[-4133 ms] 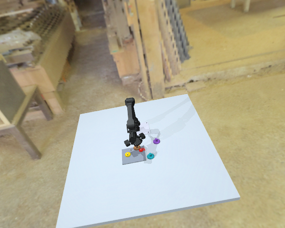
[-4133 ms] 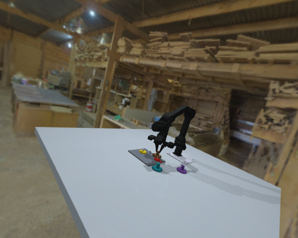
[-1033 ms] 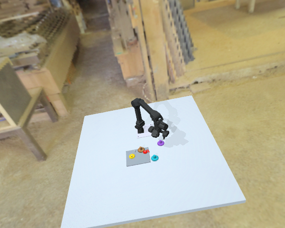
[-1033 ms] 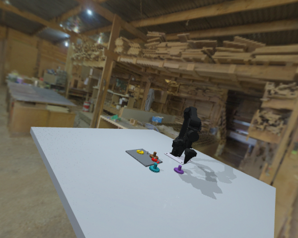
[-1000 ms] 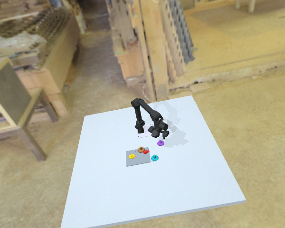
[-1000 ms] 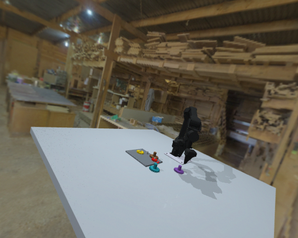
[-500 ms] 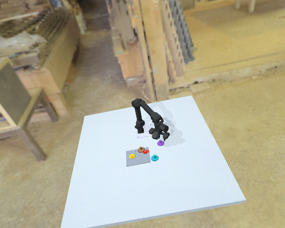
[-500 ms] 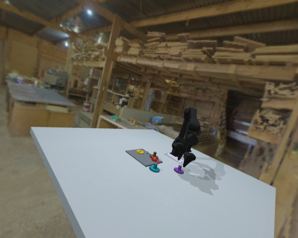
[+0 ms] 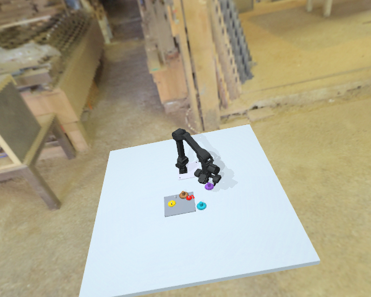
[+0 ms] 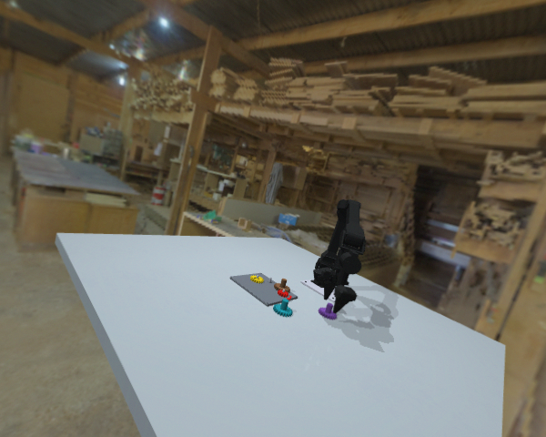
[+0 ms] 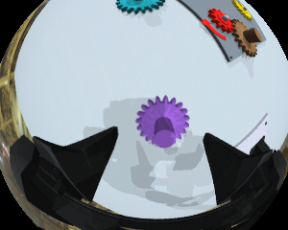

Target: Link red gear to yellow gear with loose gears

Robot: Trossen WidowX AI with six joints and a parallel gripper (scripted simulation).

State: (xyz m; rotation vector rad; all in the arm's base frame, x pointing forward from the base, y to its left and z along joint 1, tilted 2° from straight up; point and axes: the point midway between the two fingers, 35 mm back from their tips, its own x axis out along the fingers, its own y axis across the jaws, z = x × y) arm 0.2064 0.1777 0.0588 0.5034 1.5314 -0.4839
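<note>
My gripper tip is now 20 mm above the purple gear. Round my gripper tip: red arrow: 70 mm ahead, 120 mm to the right, 30 mm below; teal gear: 160 mm ahead, 70 mm to the right, 20 mm below; red gear: 80 mm ahead, 150 mm to the right, 20 mm below.
</note>
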